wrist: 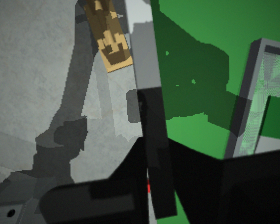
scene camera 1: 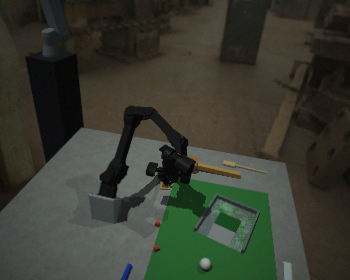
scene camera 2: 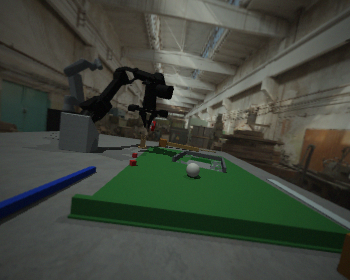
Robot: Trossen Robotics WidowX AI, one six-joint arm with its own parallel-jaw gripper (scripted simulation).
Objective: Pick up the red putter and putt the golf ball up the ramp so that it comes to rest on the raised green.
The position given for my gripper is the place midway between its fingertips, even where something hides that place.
Observation:
My gripper (wrist: 149, 140) holds a red putter.

